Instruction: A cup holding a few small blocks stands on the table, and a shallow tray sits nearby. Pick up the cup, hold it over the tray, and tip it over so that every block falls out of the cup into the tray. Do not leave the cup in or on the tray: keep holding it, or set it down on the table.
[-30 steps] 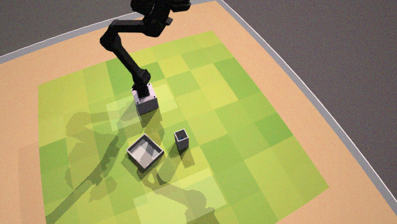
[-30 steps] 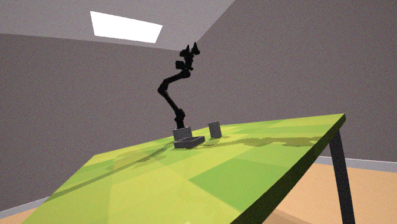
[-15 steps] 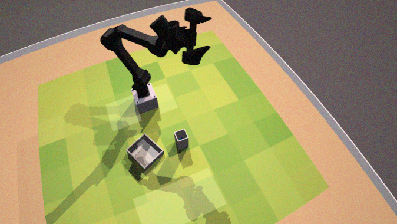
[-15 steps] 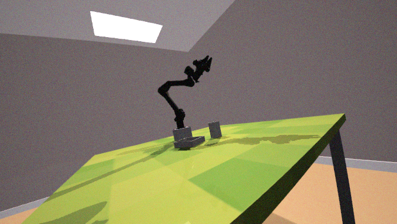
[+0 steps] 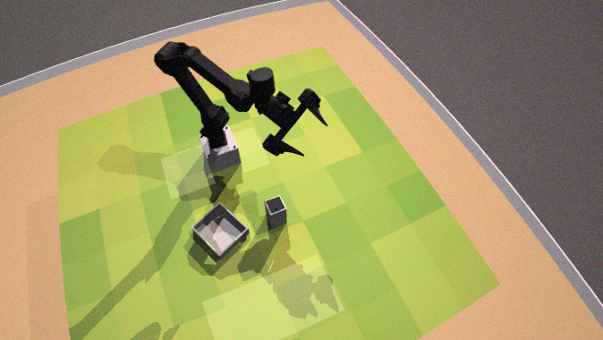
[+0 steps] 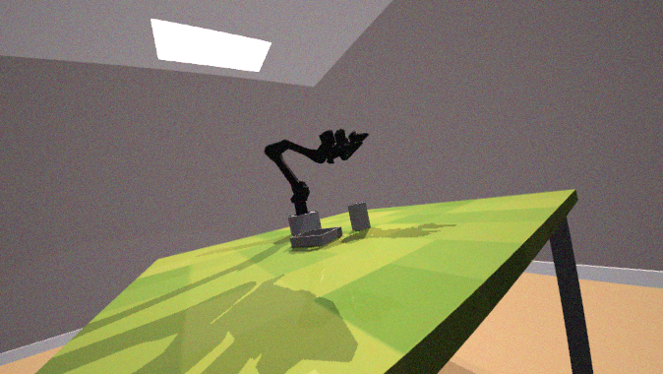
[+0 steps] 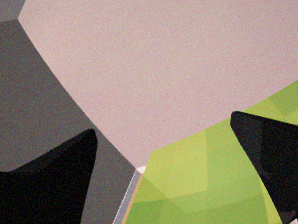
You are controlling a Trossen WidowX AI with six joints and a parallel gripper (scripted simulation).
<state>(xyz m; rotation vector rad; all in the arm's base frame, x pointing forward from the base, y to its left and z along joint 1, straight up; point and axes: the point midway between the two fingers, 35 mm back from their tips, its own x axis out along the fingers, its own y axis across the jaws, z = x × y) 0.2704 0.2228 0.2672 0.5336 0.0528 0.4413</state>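
Now: gripper tip 110 mm to the left of the blue block and 310 mm above it. Also, from my gripper tip: grey square cup 10 mm ahead, 110 mm to the right, 330 mm below.
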